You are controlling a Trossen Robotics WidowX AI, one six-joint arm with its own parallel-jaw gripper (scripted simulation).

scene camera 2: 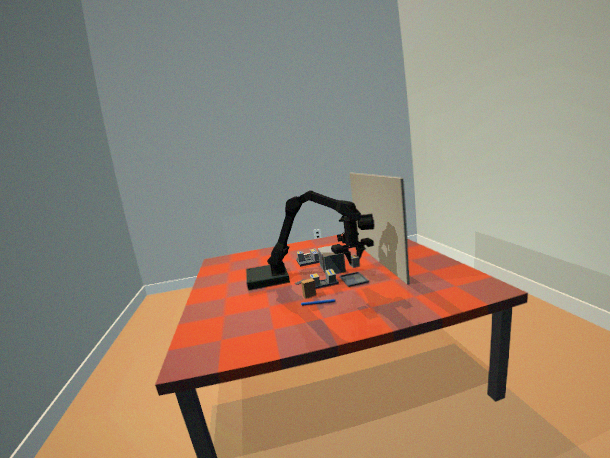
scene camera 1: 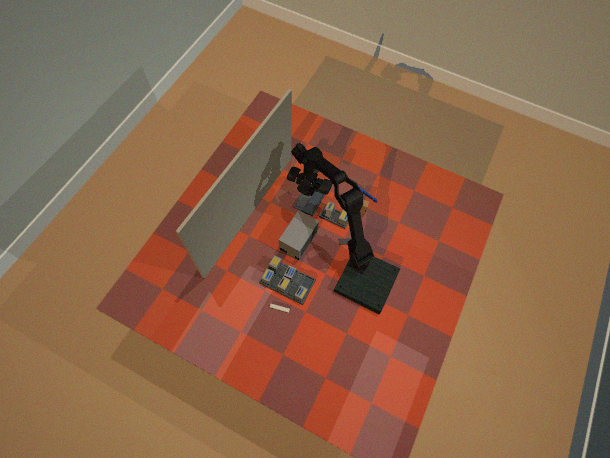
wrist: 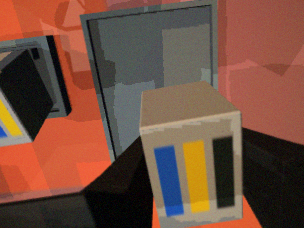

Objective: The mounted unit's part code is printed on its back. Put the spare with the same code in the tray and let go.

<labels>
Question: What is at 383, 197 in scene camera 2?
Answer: A grey panel.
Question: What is my gripper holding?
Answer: A tan spare block.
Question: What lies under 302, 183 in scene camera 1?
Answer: My gripper.
</labels>
